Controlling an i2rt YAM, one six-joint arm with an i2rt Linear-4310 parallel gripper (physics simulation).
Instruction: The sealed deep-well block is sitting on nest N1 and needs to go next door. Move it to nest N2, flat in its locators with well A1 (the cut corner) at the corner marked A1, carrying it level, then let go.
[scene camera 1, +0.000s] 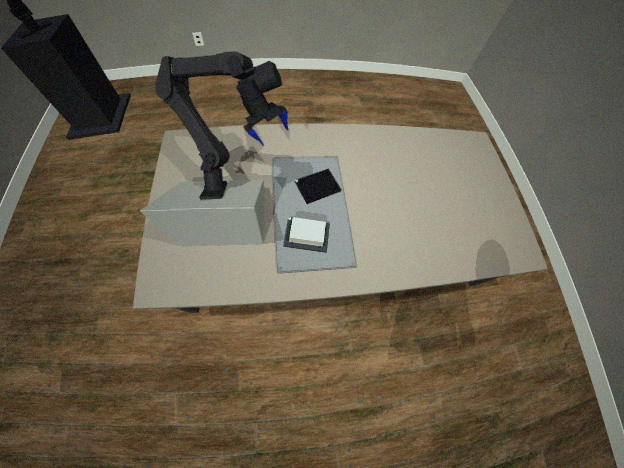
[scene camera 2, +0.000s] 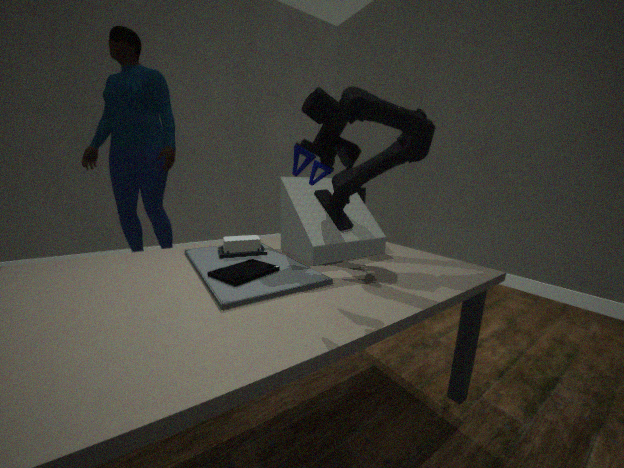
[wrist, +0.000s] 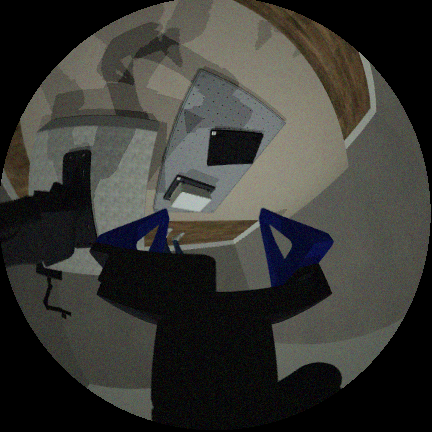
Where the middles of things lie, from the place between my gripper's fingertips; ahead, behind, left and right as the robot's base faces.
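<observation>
Counting from my hand, I find the black nest pad (scene camera 2: 251, 270) 4 cm to the right of it, 17 cm ahead of it and 26 cm below it. The pale grey block (scene camera 1: 304, 231) is 26 cm to the right of my hand, 9 cm ahead of it and 23 cm below it, while the grey perforated plate (scene camera 1: 289, 202) sits 12 cm ahead of my hand, 14 cm to the right of it and 27 cm below it.
</observation>
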